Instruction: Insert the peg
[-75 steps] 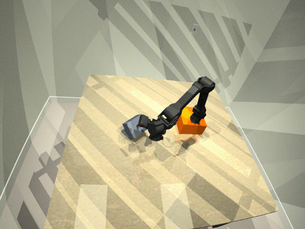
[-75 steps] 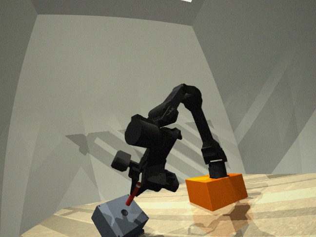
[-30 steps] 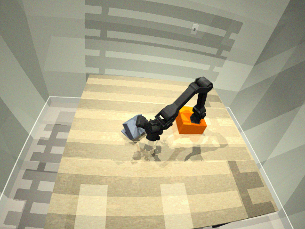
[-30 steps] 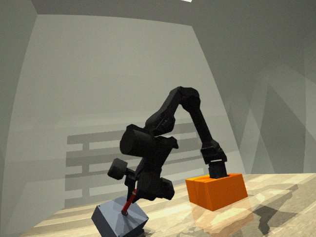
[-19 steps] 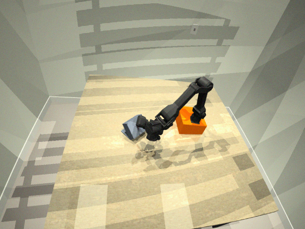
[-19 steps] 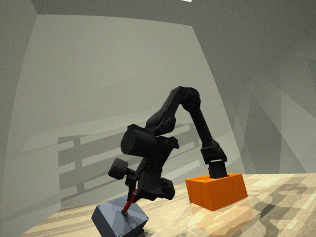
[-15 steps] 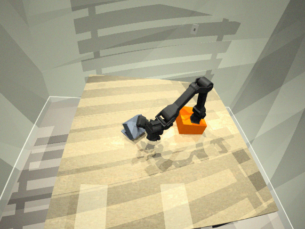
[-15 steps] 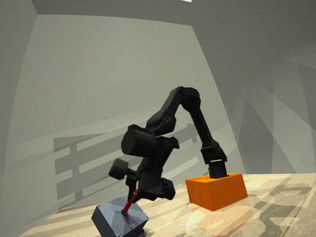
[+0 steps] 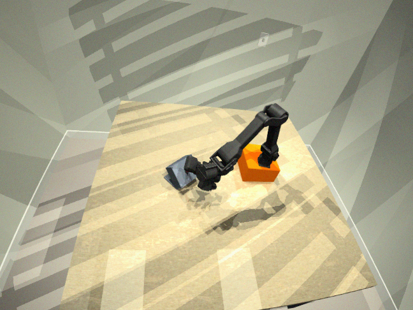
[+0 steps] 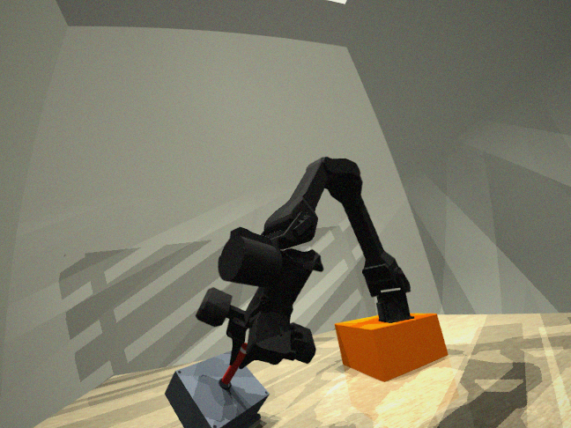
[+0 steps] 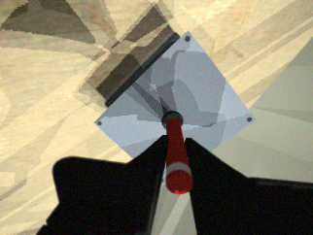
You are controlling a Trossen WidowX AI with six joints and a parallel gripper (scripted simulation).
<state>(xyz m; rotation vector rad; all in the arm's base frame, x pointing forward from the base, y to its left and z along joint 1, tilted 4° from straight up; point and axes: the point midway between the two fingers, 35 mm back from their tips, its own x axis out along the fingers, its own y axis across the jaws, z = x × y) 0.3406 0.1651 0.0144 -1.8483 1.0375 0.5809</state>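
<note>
Right now the grey-blue sloped panel is 50 mm below my gripper tip, 40 mm ahead of it and 30 mm to the right of it. Also, from my gripper tip: red round peg 10 mm behind, 10 mm above.
</note>
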